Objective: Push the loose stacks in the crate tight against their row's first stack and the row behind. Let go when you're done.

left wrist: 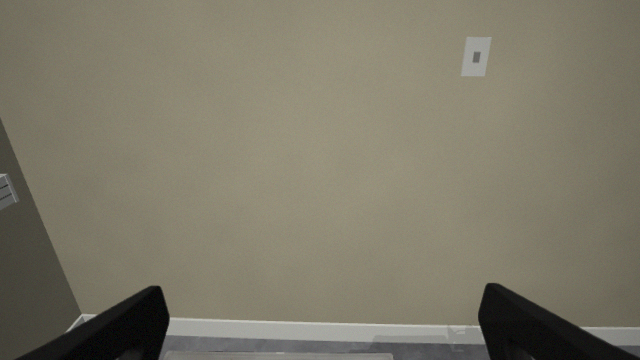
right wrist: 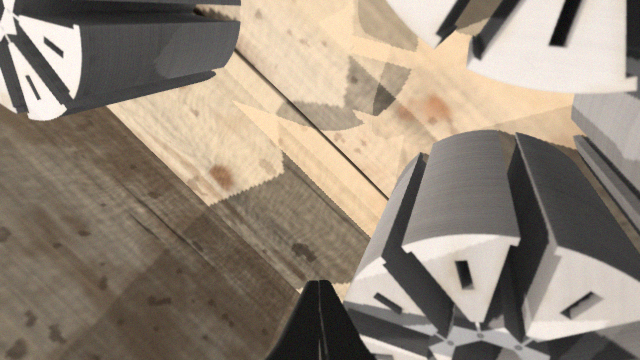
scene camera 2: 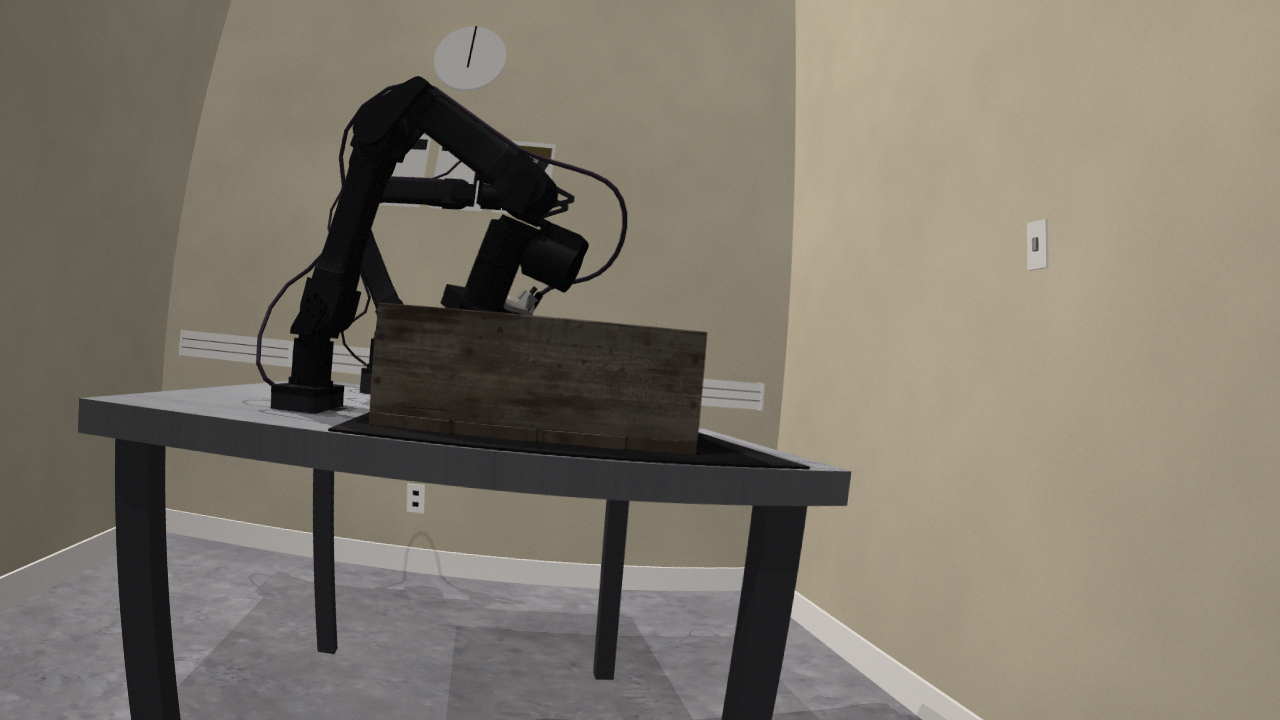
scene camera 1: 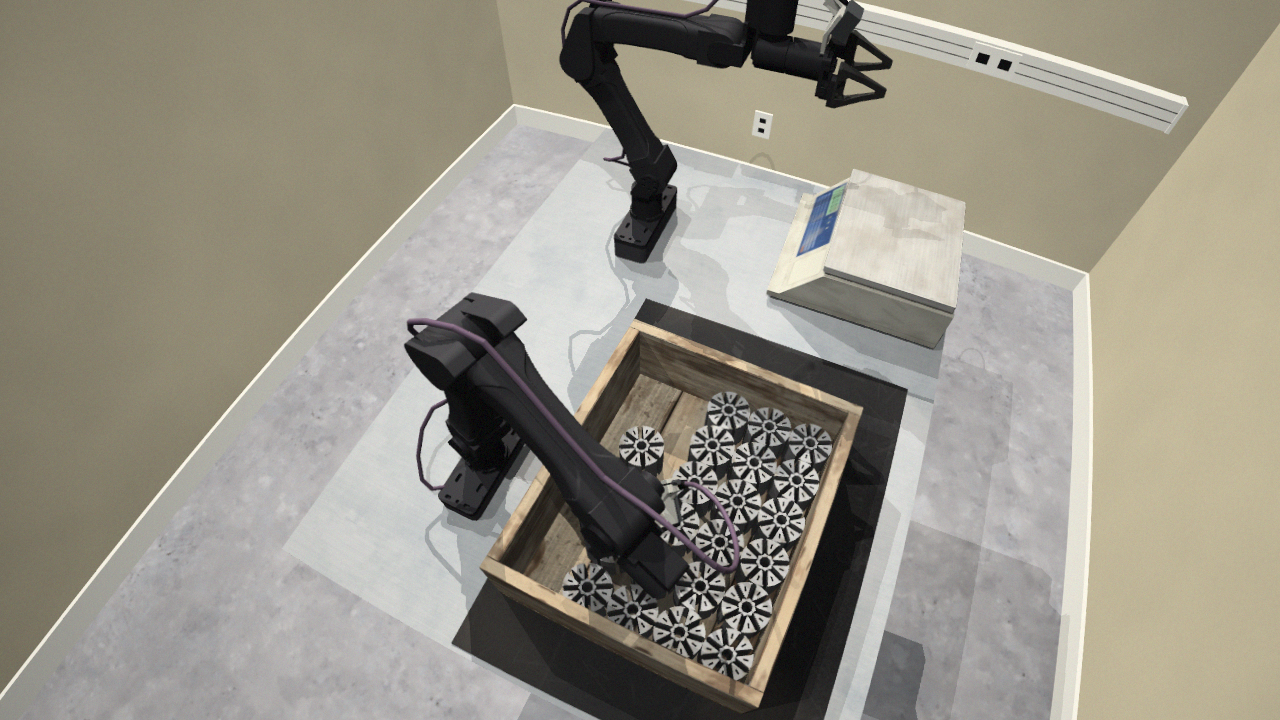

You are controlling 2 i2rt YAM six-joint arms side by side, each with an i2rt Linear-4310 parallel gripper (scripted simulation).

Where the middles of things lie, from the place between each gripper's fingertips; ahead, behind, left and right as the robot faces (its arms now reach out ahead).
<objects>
Right now the wooden crate (scene camera 1: 655,378) is 10 cm ahead of my right hand, 7 cm to the left of it and 3 cm below it. Round my right hand: scale (scene camera 1: 897,238) 26 cm ahead, 72 cm to the left.
Right now the scale is 10 cm ahead of my left hand (scene camera 1: 888,78), 7 cm to the left of it and 38 cm below it. Round my left hand: wooden crate: 5 cm behind, 59 cm to the right, 41 cm below.
</objects>
